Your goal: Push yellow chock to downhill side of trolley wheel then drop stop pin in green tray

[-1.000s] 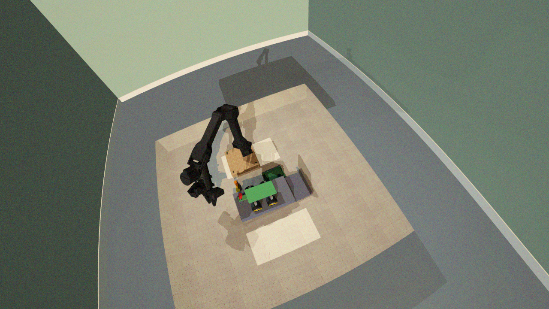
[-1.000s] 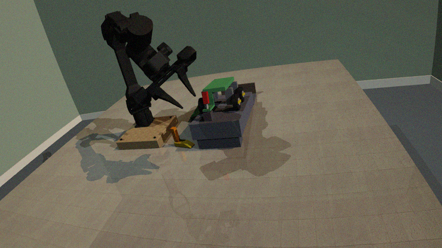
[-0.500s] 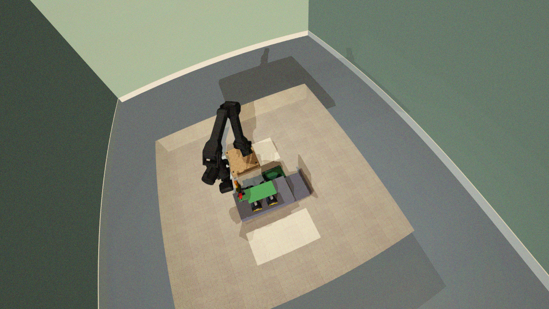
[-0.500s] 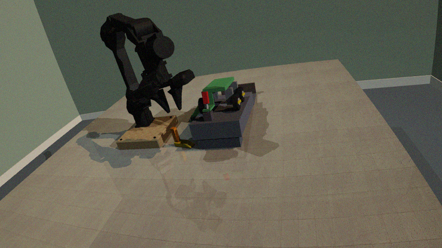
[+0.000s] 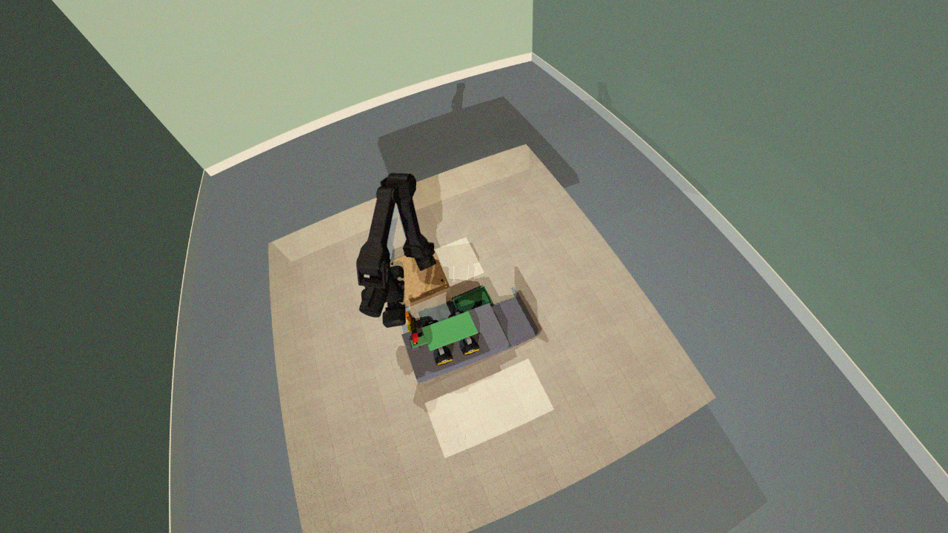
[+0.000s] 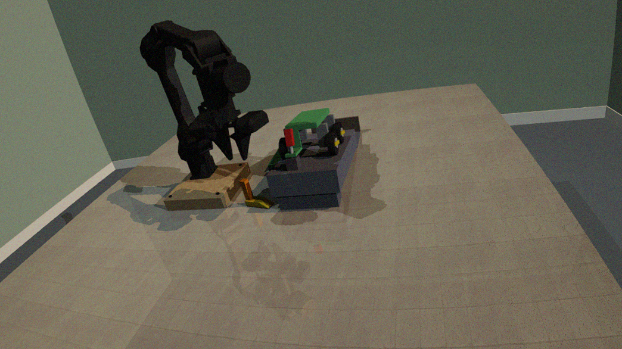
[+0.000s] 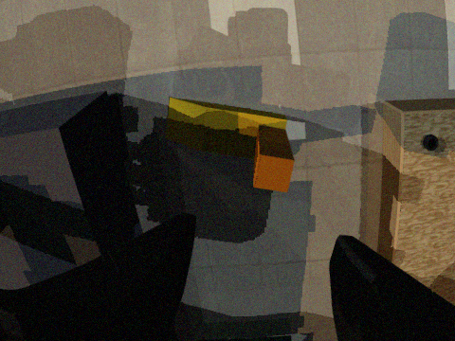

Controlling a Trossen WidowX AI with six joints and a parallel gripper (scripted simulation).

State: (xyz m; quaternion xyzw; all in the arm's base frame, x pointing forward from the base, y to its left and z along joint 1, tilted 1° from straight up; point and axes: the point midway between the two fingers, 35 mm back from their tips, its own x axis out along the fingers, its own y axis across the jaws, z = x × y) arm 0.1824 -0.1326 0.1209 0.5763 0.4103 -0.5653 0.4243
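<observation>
The yellow chock is 2 cm ahead of my gripper tip, 1 cm to the right of it and 10 cm below it. Also, from my gripper tip: grey ramp: 15 cm ahead, 10 cm to the left, 7 cm below; trolley: 15 cm ahead, 10 cm to the left, 1 cm below; red-headed stop pin: 13 cm ahead, 1 cm above.
</observation>
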